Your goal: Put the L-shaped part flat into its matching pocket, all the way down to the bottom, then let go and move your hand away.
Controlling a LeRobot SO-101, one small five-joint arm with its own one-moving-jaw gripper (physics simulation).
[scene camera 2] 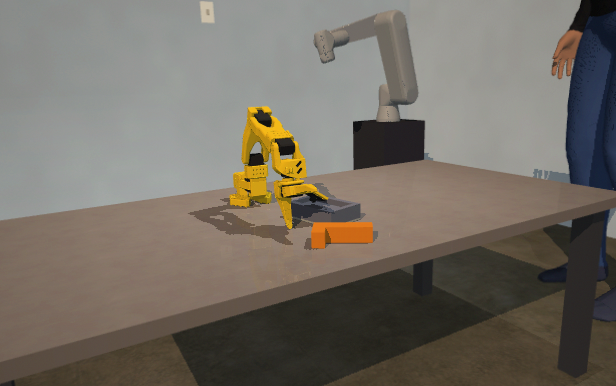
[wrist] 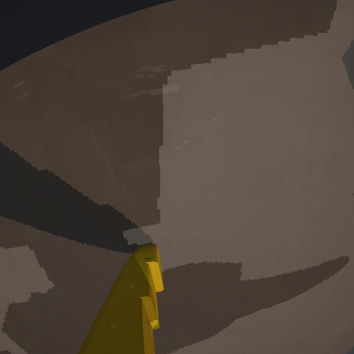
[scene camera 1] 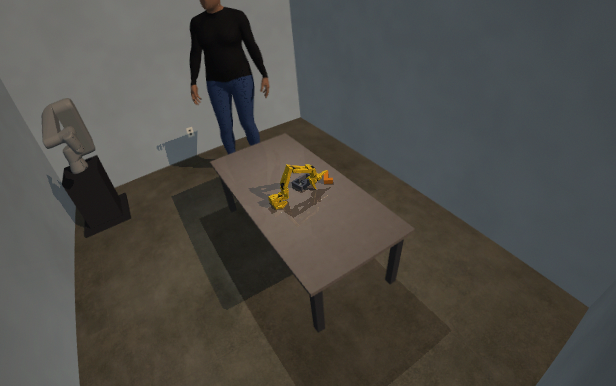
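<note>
The orange L-shaped part point(scene camera 1: 328, 181) point(scene camera 2: 350, 233) lies on the table, outside the dark grey pocket block point(scene camera 1: 300, 186) point(scene camera 2: 341, 215). In scene camera 2 it is nearer the camera than the block, with its short leg at the left. The block's pocket shows in part behind a jaw. My yellow gripper point(scene camera 1: 321, 180) point(scene camera 2: 308, 213) is wide open and empty. In scene camera 2 one jaw points down left of the part, and the other reaches over the block's near side. The wrist view shows one notched jaw point(wrist: 132, 305) above the table; the L-shaped part does not show there.
The table point(scene camera 1: 350, 250) point(scene camera 2: 150, 280) point(wrist: 260, 175) carries the arm's base point(scene camera 1: 278, 201) point(scene camera 2: 250, 192), behind the gripper in scene camera 2. A grey robot arm point(scene camera 1: 70, 125) point(scene camera 2: 400, 60) on a dark pedestal point(scene camera 1: 95, 200) point(scene camera 2: 387, 145) and a standing person point(scene camera 1: 225, 50) point(scene camera 2: 592, 115) are beyond the table.
</note>
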